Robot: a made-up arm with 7 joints. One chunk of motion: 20 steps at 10 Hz.
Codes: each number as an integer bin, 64 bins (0 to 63) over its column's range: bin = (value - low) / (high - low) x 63, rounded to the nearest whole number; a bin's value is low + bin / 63 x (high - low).
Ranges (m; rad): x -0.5..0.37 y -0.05..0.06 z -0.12..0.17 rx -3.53..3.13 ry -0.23..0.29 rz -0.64..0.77
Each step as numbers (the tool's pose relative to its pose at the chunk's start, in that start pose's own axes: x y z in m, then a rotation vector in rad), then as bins.
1 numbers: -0.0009 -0.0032 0.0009 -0.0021 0.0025 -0.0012
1 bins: 36 27 26 33 28 29
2 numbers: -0.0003 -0.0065 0.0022 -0.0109 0.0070 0.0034
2 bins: 36 25 27 33 29 29
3 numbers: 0.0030 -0.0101 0.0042 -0.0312 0.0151 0.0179
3 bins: 36 23 27 33 30 29
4 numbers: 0.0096 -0.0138 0.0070 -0.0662 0.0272 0.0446
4 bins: 37 21 28 33 31 31
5 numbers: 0.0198 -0.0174 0.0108 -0.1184 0.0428 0.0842
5 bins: 38 19 28 32 33 32
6 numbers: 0.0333 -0.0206 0.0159 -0.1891 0.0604 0.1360
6 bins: 39 17 30 32 35 35
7 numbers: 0.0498 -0.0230 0.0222 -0.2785 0.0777 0.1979
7 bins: 40 15 31 31 37 37
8 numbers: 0.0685 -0.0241 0.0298 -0.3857 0.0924 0.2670
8 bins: 41 15 33 30 39 41
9 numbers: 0.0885 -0.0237 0.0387 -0.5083 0.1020 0.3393
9 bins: 43 15 34 29 40 44
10 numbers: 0.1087 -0.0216 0.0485 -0.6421 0.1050 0.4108
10 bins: 44 16 37 27 41 47
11 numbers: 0.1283 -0.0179 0.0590 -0.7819 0.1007 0.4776
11 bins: 45 18 39 26 40 50
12 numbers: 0.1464 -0.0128 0.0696 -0.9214 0.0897 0.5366
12 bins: 47 21 41 25 39 53
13 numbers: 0.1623 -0.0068 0.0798 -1.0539 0.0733 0.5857
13 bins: 48 25 43 23 37 55
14 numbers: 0.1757 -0.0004 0.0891 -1.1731 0.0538 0.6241
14 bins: 49 28 45 22 34 56
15 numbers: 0.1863 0.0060 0.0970 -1.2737 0.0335 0.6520
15 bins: 50 32 47 21 32 58
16 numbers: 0.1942 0.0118 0.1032 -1.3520 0.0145 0.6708
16 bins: 50 35 48 21 30 59
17 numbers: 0.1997 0.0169 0.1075 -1.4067 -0.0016 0.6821
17 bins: 51 38 49 20 28 59
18 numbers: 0.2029 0.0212 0.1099 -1.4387 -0.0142 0.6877
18 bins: 51 41 50 20 26 59
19 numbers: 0.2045 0.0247 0.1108 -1.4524 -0.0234 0.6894
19 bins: 51 43 50 20 25 59
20 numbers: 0.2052 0.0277 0.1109 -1.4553 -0.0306 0.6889
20 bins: 51 45 50 20 24 59
